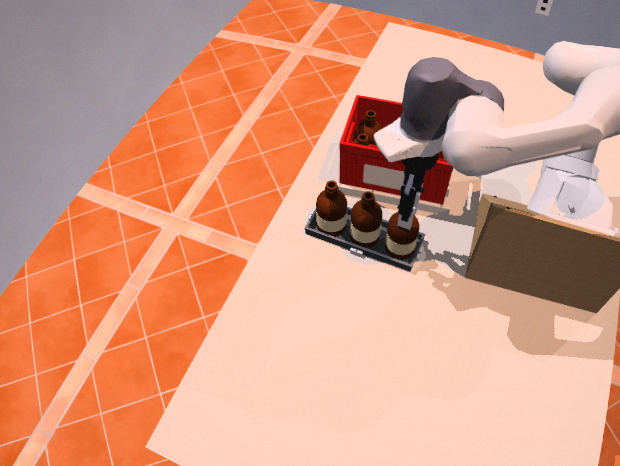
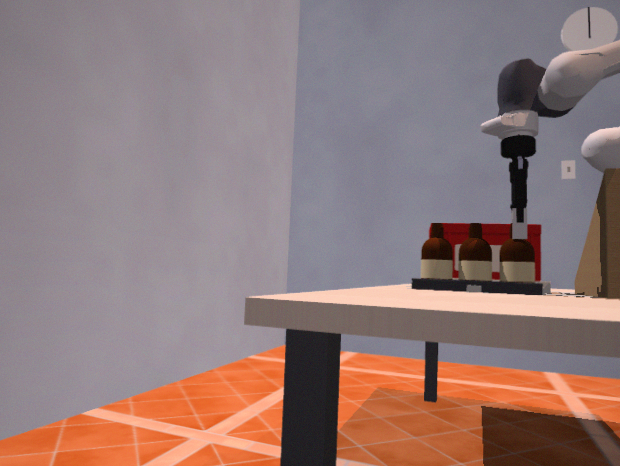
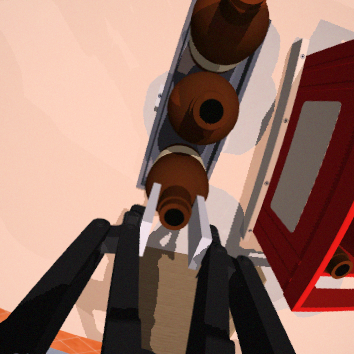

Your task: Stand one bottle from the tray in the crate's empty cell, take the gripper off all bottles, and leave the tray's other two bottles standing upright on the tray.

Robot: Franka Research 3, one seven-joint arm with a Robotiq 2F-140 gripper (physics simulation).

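Observation:
Three brown bottles with cream labels stand upright on the dark tray: the left bottle, the middle bottle and the right bottle. My gripper points down and is shut on the right bottle, its pads on both sides of the neck. The red crate stands behind the tray and holds brown bottles. My arm hides part of its inside, and its empty cell does not show.
A brown wooden box-like block stands on the table to the right of the tray, beside the arm's base. A narrow strip of table lies between tray and crate. The table's left edge is near the tray's left end.

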